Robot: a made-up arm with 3 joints. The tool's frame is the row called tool.
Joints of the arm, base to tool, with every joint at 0 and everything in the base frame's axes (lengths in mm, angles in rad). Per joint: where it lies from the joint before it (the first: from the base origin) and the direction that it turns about. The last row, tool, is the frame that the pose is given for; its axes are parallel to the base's.
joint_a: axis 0 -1 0 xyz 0.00 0.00 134.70
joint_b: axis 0 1 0 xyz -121.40 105.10 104.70
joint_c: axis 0 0 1 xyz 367.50 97.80 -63.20
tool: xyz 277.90 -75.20 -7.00
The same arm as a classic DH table. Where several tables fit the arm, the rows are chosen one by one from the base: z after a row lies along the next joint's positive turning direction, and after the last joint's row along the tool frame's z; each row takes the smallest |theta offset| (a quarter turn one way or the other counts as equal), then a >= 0, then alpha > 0; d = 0 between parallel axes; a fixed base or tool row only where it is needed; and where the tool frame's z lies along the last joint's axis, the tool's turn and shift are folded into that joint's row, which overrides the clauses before.
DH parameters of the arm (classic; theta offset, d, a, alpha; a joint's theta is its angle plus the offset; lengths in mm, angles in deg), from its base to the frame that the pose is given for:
base (fixed): 0.00 134.7 0.0 90.00
joint_a: -40.78 0.0 -160.3 180.00
joint_b: -40.78 202.9 367.5 90.00
joint_c: -15.14 0.0 287.9 0.00
tool (fixed): 15.14 -70.2 0.0 0.00

